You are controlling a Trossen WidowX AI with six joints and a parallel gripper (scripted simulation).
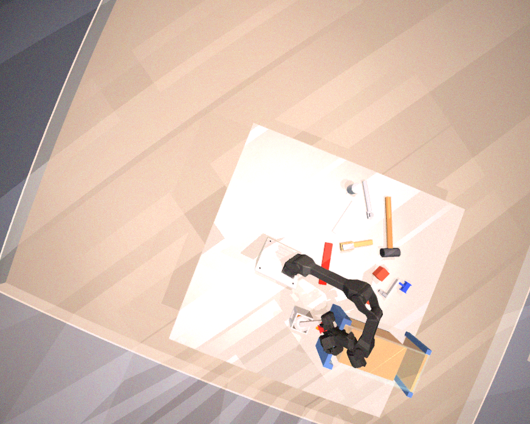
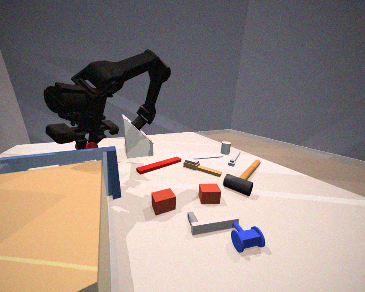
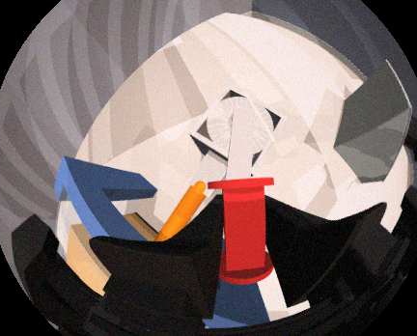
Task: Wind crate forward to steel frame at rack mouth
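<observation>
Now: gripper tip 90 mm short of the blue steel frame, 30 mm to the left of it and 30 mm above it. Round my gripper tip: red knob (10 mm to the left, 10 mm ahead); winch (100 mm below, 80 mm behind, 60 mm to the right); winch handle (30 mm below, 20 mm behind, 10 mm to the right).
</observation>
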